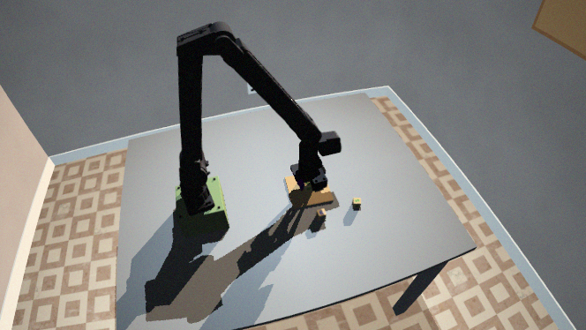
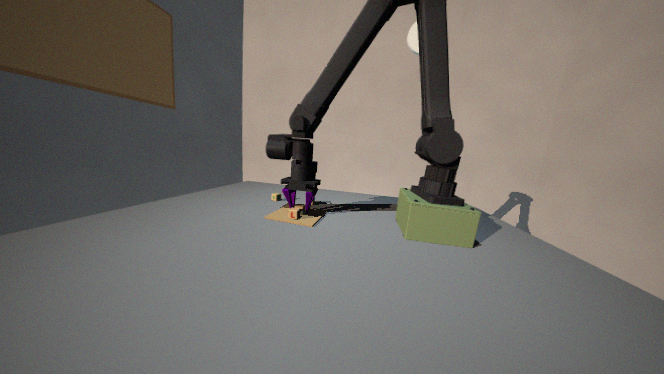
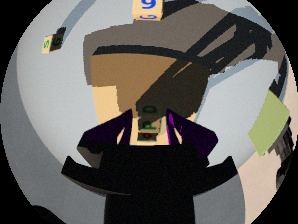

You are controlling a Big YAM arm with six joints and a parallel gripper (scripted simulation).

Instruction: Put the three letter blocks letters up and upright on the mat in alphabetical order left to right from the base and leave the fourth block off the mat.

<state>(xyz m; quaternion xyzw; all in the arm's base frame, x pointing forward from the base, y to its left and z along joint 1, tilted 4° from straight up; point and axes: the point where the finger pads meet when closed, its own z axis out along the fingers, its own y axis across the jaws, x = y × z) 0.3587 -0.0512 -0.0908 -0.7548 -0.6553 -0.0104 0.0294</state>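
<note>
Right now the block is right at my hand. The rest, counted from my hand: tan mat: 10 mm below.
</note>
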